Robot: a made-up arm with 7 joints. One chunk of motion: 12 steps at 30 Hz.
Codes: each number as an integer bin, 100 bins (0 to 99) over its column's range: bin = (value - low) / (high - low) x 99, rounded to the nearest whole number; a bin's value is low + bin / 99 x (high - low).
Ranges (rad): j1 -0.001..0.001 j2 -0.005..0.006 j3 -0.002..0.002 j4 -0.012..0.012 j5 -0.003..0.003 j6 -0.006..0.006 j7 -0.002..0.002
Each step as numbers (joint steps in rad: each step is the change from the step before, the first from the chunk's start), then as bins.
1 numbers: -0.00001 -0.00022 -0.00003 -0.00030 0.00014 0.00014 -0.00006
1 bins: 49 43 49 48 52 51 48
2 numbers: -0.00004 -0.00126 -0.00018 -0.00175 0.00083 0.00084 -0.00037
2 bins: 48 34 45 42 63 56 40
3 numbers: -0.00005 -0.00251 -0.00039 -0.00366 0.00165 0.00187 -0.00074
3 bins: 47 22 40 34 77 65 31
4 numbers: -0.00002 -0.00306 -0.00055 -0.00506 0.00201 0.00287 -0.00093
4 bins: 49 17 36 29 83 73 26
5 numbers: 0.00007 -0.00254 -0.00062 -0.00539 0.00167 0.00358 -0.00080
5 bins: 53 22 34 27 77 79 30
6 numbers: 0.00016 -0.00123 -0.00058 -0.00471 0.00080 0.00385 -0.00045
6 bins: 57 34 35 30 63 81 38
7 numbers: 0.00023 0.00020 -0.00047 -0.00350 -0.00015 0.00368 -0.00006
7 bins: 61 47 38 35 47 80 48
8 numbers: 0.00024 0.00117 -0.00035 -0.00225 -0.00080 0.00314 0.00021
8 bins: 61 56 41 40 36 75 55
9 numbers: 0.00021 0.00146 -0.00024 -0.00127 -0.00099 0.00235 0.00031
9 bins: 60 58 44 44 33 69 57
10 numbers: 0.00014 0.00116 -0.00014 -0.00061 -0.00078 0.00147 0.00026
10 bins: 56 55 46 47 37 62 56
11 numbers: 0.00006 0.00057 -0.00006 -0.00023 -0.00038 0.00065 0.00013
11 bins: 52 50 48 49 43 55 53
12 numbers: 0.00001 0.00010 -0.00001 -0.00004 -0.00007 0.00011 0.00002
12 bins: 50 46 49 49 48 50 50
